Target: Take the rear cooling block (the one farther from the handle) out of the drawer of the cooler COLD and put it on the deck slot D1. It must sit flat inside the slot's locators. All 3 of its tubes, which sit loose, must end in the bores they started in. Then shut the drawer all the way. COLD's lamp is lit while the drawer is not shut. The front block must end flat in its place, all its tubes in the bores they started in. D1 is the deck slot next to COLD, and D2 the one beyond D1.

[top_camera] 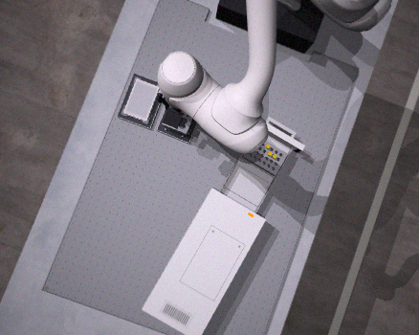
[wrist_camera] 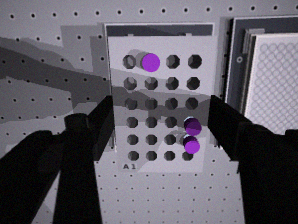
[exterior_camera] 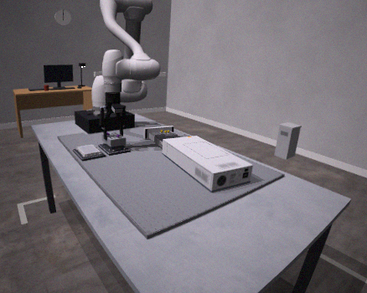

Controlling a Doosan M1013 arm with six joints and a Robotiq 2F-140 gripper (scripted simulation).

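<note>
Now: hand 30 mm above the grey cooling block. Round my hand: drawer (60 mm ahead, 310 mm to the left, 50 mm below); then deck slot D1 (80 mm below); then perforated grey mat (190 mm ahead, 160 mm to the left, 90 mm below).
</note>
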